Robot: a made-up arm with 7 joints. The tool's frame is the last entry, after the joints.
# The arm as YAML. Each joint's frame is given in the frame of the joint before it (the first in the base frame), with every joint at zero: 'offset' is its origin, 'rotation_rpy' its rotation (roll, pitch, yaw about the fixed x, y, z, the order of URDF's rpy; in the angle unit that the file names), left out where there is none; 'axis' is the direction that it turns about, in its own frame. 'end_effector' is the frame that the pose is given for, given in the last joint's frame.
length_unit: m
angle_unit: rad
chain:
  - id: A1
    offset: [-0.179, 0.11, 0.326]
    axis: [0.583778, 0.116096, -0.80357]
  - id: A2
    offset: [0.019, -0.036, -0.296]
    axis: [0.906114, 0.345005, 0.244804]
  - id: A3
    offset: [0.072, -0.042, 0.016]
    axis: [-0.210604, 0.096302, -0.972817]
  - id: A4
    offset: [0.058, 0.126, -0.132]
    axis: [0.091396, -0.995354, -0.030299]
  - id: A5
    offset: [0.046, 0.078, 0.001]
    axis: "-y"
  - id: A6
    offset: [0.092, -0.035, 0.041]
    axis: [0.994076, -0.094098, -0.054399]
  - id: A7
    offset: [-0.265, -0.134, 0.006]
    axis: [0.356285, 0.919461, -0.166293]
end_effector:
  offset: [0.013, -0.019, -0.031]
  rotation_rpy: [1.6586, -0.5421, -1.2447]
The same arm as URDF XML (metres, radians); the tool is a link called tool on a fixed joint. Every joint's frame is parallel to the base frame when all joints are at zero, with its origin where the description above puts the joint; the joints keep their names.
<robot name="arm">
  <joint name="tool_fixed" type="fixed">
    <parent link="link7"/>
    <child link="tool"/>
    <origin xyz="0.013 -0.019 -0.031" rpy="1.6586 -0.5421 -1.2447"/>
  </joint>
  <joint name="A7" type="continuous">
    <parent link="link6"/>
    <child link="link7"/>
    <origin xyz="-0.265 -0.134 0.006"/>
    <axis xyz="0.356285 0.919461 -0.166293"/>
  </joint>
  <joint name="A6" type="continuous">
    <parent link="link5"/>
    <child link="link6"/>
    <origin xyz="0.092 -0.035 0.041"/>
    <axis xyz="0.994076 -0.094098 -0.054399"/>
  </joint>
  <joint name="A5" type="continuous">
    <parent link="link4"/>
    <child link="link5"/>
    <origin xyz="0.046 0.078 0.001"/>
    <axis xyz="0 -1 0"/>
  </joint>
  <joint name="A4" type="continuous">
    <parent link="link3"/>
    <child link="link4"/>
    <origin xyz="0.058 0.126 -0.132"/>
    <axis xyz="0.091396 -0.995354 -0.030299"/>
  </joint>
  <joint name="A3" type="continuous">
    <parent link="link2"/>
    <child link="link3"/>
    <origin xyz="0.072 -0.042 0.016"/>
    <axis xyz="-0.210604 0.096302 -0.972817"/>
  </joint>
  <joint name="A2" type="continuous">
    <parent link="link1"/>
    <child link="link2"/>
    <origin xyz="0.019 -0.036 -0.296"/>
    <axis xyz="0.906114 0.345005 0.244804"/>
  </joint>
  <joint name="A1" type="continuous">
    <parent link="base_link"/>
    <child link="link1"/>
    <origin xyz="-0.179 0.11 0.326"/>
    <axis xyz="0.583778 0.116096 -0.80357"/>
  </joint>
  <link name="base_link"/>
  <link name="link1"/>
  <link name="link2"/>
  <link name="link3"/>
  <link name="link4"/>
  <link name="link5"/>
  <link name="link6"/>
  <link name="link7"/>
  <link name="tool"/>
</robot>

